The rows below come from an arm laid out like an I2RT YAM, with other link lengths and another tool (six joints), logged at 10 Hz.
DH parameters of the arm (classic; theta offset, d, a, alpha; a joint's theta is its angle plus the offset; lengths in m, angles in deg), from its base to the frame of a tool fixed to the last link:
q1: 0 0.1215 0.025 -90
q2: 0 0 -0.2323 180
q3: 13.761 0 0.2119 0
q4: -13.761 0.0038 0.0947 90
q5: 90 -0.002 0 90
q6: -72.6 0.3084 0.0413 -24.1
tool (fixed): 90 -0.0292 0 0
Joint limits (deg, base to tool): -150..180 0..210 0..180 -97..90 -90..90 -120..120
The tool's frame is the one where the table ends.
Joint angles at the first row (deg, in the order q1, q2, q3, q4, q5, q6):
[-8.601, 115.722, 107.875, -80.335, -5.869, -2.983]
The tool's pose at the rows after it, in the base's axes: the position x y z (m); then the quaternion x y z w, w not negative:
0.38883 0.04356 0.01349 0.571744 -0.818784 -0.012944 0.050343
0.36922 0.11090 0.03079 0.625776 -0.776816 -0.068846 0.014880
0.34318 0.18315 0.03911 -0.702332 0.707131 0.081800 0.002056
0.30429 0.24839 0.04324 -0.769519 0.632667 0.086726 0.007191
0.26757 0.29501 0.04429 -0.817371 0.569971 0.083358 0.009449
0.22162 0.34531 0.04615 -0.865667 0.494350 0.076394 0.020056
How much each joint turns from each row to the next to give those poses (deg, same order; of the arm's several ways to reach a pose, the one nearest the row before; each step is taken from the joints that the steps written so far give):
[0.503, -0.088, 4.873, -6.731, -14.819, -1.399]
[4.328, -0.065, 0.351, -3.257, -7.781, -3.650]
[9.332, -0.002, -0.002, -0.328, -2.907, -2.886]
[10.405, 0.001, 0.001, 0.262, -1.289, -1.267]
[8.786, 0.000, 0.001, 0.983, -0.153, -0.241]
[10.163, -0.001, -0.003, 2.253, -0.110, 0.022]

